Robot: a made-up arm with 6 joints.
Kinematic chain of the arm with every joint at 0, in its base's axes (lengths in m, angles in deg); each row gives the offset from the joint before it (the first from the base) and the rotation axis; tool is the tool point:
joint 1: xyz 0 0 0.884 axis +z
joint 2: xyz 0.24 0 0 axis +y
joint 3: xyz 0 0 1.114 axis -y
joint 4: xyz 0 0 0.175 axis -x
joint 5: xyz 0.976 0 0 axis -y
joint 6: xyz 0.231 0 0 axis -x
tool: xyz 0 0 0
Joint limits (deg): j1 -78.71..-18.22 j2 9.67..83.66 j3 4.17..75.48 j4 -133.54..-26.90 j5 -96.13..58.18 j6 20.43..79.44
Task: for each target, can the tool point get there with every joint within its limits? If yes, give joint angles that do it. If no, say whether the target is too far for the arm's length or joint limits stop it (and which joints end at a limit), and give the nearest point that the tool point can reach.
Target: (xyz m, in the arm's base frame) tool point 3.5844 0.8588 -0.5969
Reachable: no: too far | nearest point 2.1355 -0.5064 0.2543 | short by 2.165 m
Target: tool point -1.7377 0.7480 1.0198
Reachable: no: joint limits stop it (at a limit: joint 1, joint 2, joint 3, joint 5) | nearest point -0.0468 -0.6574 3.0920 | short by 3.021 m
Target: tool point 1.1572 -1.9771 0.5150
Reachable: yes | joints -59.51 72.11 28.18 -88.66 1.49 50.33
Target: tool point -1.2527 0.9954 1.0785
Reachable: no: joint limits stop it (at a limit: joint 1, joint 2, joint 3, joint 4, joint 5) | nearest point 0.5393 -0.0022 2.9865 | short by 2.801 m
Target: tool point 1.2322 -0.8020 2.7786
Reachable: yes | joints -30.00 20.12 51.43 -35.27 36.02 35.72
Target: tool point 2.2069 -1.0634 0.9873
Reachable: yes | joints -26.05 67.93 44.83 -77.49 -3.51 66.84
